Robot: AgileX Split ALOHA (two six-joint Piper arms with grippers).
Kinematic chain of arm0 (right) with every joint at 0, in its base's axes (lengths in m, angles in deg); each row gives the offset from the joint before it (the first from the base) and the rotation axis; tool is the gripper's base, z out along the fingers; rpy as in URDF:
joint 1: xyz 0 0 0.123 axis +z
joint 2: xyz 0 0 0 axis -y
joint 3: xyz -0.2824 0 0.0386 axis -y
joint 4: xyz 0.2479 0 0.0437 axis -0.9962 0 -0.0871
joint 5: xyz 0 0 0 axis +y
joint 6: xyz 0.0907 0 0.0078 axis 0.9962 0 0.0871
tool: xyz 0 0 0 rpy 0 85 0
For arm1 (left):
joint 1: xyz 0 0 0.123 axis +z
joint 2: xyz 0 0 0 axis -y
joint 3: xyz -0.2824 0 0.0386 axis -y
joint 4: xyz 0.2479 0 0.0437 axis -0.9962 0 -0.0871
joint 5: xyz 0 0 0 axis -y
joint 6: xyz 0.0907 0 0.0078 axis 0.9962 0 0.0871
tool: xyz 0 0 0 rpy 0 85 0
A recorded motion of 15 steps. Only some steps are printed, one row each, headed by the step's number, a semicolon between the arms.
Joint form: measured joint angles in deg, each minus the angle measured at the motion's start. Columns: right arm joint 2, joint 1, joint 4, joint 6, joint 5, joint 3; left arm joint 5, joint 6, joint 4, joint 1, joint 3, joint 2.
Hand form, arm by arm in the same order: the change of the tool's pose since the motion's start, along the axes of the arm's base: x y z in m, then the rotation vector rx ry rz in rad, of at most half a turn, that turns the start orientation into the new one. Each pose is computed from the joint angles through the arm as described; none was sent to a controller.
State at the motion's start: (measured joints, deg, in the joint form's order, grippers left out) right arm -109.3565 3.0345 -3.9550 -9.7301 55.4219 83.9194; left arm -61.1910 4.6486 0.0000 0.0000 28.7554 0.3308
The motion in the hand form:
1: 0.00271 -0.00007 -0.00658 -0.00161 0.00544 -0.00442; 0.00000 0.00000 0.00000 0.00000 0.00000 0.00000
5: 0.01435 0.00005 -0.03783 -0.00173 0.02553 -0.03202; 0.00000 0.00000 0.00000 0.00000 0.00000 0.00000
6: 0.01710 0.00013 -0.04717 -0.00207 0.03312 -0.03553; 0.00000 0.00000 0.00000 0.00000 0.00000 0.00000
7: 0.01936 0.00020 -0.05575 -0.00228 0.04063 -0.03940; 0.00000 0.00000 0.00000 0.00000 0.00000 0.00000
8: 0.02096 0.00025 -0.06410 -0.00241 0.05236 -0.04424; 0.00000 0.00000 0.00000 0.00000 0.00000 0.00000
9: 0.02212 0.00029 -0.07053 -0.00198 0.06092 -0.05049; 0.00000 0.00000 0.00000 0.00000 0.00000 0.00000
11: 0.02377 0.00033 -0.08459 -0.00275 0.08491 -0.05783; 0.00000 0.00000 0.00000 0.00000 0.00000 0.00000
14: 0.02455 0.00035 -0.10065 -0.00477 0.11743 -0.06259; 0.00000 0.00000 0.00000 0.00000 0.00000 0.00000
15: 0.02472 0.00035 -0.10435 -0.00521 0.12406 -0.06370; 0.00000 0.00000 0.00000 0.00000 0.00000 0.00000
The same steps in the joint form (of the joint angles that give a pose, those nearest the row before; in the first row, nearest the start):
1: -0.99 0.00 0.13 0.27 -0.69 0.00; 0.00 0.00 0.00 0.00 0.00 0.00
5: -5.60 0.00 0.35 1.77 -4.24 0.00; 0.00 0.00 0.00 0.00 0.00 0.00
6: -6.95 0.00 0.35 1.92 -5.16 0.00; 0.00 0.00 0.00 0.00 0.00 0.00
7: -8.18 0.00 0.35 2.10 -5.97 0.00; 0.00 0.00 0.00 0.00 0.00 0.00
8: -9.36 0.00 0.35 2.36 -6.49 0.00; 0.00 0.00 0.00 0.00 0.00 0.00
9: -10.26 0.00 0.35 2.70 -6.92 0.00; 0.00 0.00 0.00 0.00 0.00 0.00
11: -12.21 0.00 0.35 3.10 -7.52 0.00; 0.00 0.00 0.00 0.00 0.00 0.00
14: -14.42 0.00 0.35 3.35 -7.87 0.00; 0.00 0.00 0.00 0.00 0.00 0.00
15: -14.92 0.00 0.35 3.41 -8.00 0.00; 0.00 0.00 0.00 0.00 0.00 0.00

